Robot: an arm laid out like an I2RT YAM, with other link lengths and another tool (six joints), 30 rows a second.
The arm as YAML. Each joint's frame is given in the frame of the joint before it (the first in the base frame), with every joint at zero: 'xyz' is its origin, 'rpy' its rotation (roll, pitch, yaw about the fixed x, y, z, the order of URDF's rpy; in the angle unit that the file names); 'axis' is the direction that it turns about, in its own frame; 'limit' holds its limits. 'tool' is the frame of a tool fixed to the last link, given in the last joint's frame.
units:
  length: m
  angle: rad
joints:
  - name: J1
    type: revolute
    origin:
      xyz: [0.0, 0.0, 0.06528]
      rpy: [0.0, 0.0, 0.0]
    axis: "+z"
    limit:
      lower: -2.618
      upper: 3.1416
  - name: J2
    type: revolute
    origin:
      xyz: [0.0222, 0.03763, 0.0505]
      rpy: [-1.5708, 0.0, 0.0]
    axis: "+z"
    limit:
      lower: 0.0
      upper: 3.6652
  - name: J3
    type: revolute
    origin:
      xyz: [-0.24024, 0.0, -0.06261]
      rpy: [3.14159, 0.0, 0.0]
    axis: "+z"
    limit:
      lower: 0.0
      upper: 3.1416
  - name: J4
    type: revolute
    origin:
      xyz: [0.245, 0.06, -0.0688]
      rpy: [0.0, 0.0, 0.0]
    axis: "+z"
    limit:
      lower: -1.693
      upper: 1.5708
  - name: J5
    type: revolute
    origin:
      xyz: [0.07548, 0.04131, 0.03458]
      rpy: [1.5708, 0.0, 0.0]
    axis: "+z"
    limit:
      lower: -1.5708
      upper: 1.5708
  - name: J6
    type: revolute
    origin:
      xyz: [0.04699, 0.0, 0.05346]
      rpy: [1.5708, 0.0, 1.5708]
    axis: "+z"
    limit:
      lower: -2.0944
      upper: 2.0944
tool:
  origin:
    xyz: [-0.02, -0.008, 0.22]
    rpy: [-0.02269, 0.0, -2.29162]
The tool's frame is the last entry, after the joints.
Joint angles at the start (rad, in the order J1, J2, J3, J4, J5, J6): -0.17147, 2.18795, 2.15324, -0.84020, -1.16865, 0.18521
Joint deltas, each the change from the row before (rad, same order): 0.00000, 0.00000, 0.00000, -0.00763, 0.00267, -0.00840; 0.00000, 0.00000, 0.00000, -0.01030, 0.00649, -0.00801; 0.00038, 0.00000, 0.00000, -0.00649, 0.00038, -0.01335; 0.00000, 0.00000, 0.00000, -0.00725, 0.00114, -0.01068; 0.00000, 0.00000, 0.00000, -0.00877, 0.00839, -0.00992; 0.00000, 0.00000, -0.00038, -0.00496, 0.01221, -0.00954; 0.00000, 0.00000, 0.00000, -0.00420, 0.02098, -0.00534; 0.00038, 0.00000, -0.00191, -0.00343, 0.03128, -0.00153; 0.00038, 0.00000, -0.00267, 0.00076, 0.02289, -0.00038; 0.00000, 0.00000, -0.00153, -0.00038, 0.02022, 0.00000; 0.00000, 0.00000, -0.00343, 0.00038, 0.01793, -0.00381; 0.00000, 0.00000, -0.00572, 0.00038, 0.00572, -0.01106; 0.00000, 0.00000, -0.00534, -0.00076, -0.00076, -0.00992
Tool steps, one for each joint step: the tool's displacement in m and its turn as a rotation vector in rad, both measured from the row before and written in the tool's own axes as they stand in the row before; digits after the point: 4 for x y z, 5 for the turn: -0.0015, -0.0002, 0.0000, -0.00075, -0.00391, -0.00147; -0.0024, 0.0004, 0.0001, -0.00341, -0.00690, 0.00129; -0.0011, -0.0009, 0.0001, 0.00140, -0.00234, -0.00758; -0.0013, -0.0006, 0.0000, 0.00061, -0.00297, -0.00411; -0.0025, 0.0009, 0.0002, -0.00506, -0.00753, -0.00207; -0.0027, 0.0021, 0.0003, -0.00891, -0.00853, -0.00487; -0.0038, 0.0041, 0.0004, -0.01632, -0.01327, -0.00185; -0.0059, 0.0063, 0.0009, -0.02408, -0.01986, 0.00264; -0.0043, 0.0049, 0.0009, -0.01800, -0.01384, 0.00084; -0.0037, 0.0044, 0.0006, -0.01612, -0.01228, 0.00138; -0.0039, 0.0039, 0.0008, -0.01386, -0.01145, -0.00145; -0.0030, 0.0010, 0.0008, -0.00308, -0.00542, -0.00663; -0.0020, -0.0006, 0.0006, 0.00248, -0.00205, -0.00477
